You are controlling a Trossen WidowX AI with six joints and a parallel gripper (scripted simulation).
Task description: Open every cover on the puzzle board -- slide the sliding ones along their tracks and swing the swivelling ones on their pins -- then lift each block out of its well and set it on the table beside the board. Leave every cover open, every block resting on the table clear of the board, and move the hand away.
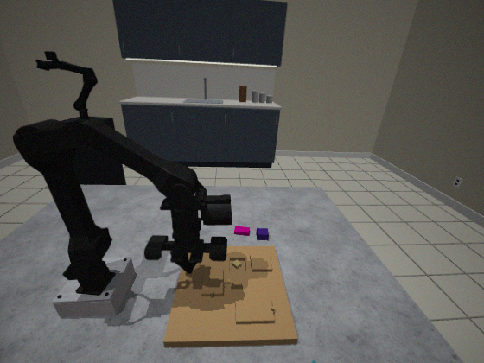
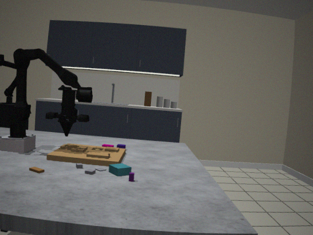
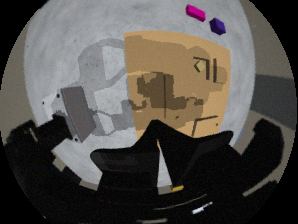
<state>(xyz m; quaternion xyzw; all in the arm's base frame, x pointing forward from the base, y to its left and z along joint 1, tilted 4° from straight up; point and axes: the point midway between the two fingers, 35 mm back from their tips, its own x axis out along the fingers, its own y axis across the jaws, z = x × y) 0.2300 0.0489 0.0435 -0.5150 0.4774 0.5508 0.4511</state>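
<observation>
Right now my gripper tip is 10 cm short of the tan puzzle board, 6 cm above it and 2 cm to the right of it. From my gripper tip the other things lie so: purple block: 27 cm to the left, 18 cm ahead, 7 cm below; then magenta block: 28 cm to the left, 11 cm ahead, 8 cm below; then orange block: 30 cm to the right, 8 cm below, 4 cm ahead.
</observation>
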